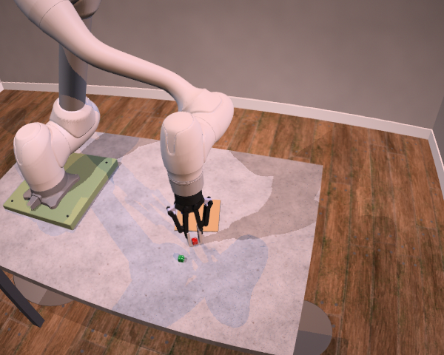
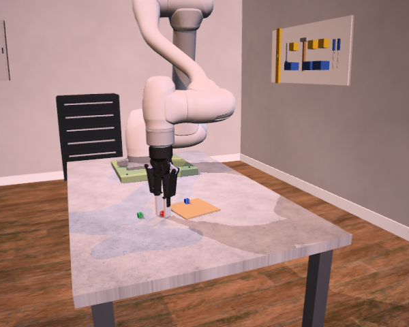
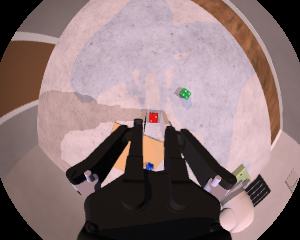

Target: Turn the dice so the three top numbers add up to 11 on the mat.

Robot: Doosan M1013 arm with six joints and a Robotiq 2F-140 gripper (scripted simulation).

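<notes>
Right now the red die is 3 cm below my hand. From my hand the other things lie so: orange mat (4 cm behind, 11 cm to the left, 4 cm below); blue die (8 cm behind, 10 cm to the left, 3 cm below); green die (1 cm behind, 8 cm to the right, 3 cm below).
</notes>
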